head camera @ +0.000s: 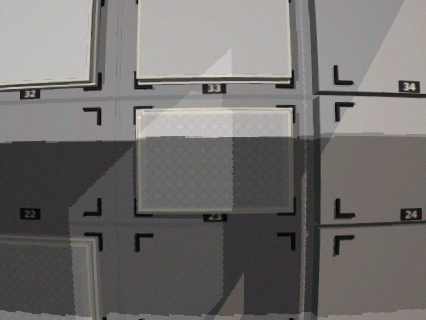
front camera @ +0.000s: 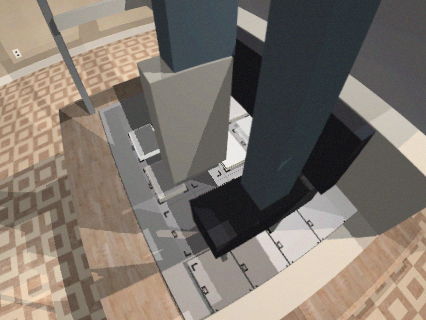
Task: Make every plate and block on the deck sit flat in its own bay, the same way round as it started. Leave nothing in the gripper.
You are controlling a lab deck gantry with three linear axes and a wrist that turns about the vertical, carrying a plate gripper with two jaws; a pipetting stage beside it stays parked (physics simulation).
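Frame: origin at the robot's base, x ahead, y left, z up, level; centimetres.
Seen in the pictures: robot's base at its link origin: [front camera: 129, 135].
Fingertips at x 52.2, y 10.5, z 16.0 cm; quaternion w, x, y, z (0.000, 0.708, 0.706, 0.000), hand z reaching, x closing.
Note:
Offsets run from my fingertips to a thing's top centre. "*": to the spot under its first point.
In the head view, a pale plate with round wells {dz -14.5, dx -13.0, dy +4.5 cm} [head camera: 215, 165] lies within the corner marks of bay 23, partly in shadow. A plain white plate {dz -14.5, dx -13.0, dy +15.2 cm} [head camera: 212, 37] lies in bay 33, and part of another plain white plate {dz -14.5, dx -29.4, dy +15.2 cm} [head camera: 42, 40] shows in bay 32. The corner of a welled plate {dz -14.5, dx -29.4, dy -6.2 cm} [head camera: 40, 280] shows below bay 22. In the front view, a white-edged block {dz -14.5, dx -45.8, dy -6.2 cm} [front camera: 145, 142] and a shaded plate [front camera: 172, 192] lie along the left side. The black gripper housing [front camera: 250, 215] hangs over the deck; its jaws are hidden, so their opening cannot be told.
The grey parked pipetting stage [front camera: 192, 120] stands left of the blue-grey gantry column [front camera: 300, 90] and hides part of the deck. A pale beam [front camera: 285, 280] crosses the lower right. Bays 24 {* dz -14.5, dx +0.1, dy +3.6 cm} [head camera: 375, 170] and 34 {* dz -14.5, dx -0.4, dy +14.4 cm} [head camera: 365, 40] show right of a dark seam.

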